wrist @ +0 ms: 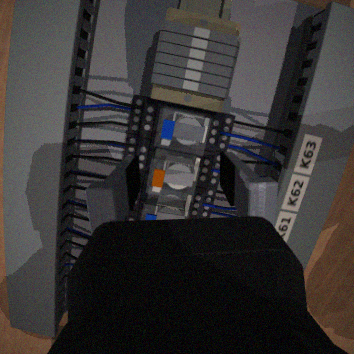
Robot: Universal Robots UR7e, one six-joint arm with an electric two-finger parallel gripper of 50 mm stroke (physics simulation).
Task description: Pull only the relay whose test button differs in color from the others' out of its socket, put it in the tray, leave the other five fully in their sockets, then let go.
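Places are measured from the arm's base along level axes (x ahead, y left, z up), in metres.
Pixels of known places: gripper, between the fingertips: (179, 170).
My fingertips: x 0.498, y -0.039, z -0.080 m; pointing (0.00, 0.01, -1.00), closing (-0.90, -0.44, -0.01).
Ahead of a thing's pixels: the offset from my fingertips to its top centre. "spot": to the spot under its first point.
The relay with the orange test button @[dx +0.003, dy +0.003, dz +0.018 m] (176, 176) sits in its socket in the row. A relay with a blue button @[dx +0.010, dy -0.024, dz +0.018 m] (185, 131) sits above it in the view, and another blue-button relay @[dx -0.003, dy +0.030, dz +0.018 m] (168, 208) shows partly below it, cut off by the gripper's dark body. My gripper (179, 170) is open and empty. One finger is left and one right of the orange-button relay, over the socket's terminal sides, with a gap on each side. How far the fingertips stand above it is hard to tell. The other relays and the tray do not show.
A ribbed grey block @[dx +0.018, dy -0.062, dz -0.005 m] (170, 57) with beige ends stands beyond the row. Slotted wire ducts run along the left (37, 115) and the right (327, 100), the right one with labels K63 @[dx -0.095, dy +0.006, dz -0.008 m] (308, 154), K62 @[spot: dx -0.081, dy -0.016, dz -0.008 m] (295, 193) and K61. Black and blue wires run from the sockets to the ducts.
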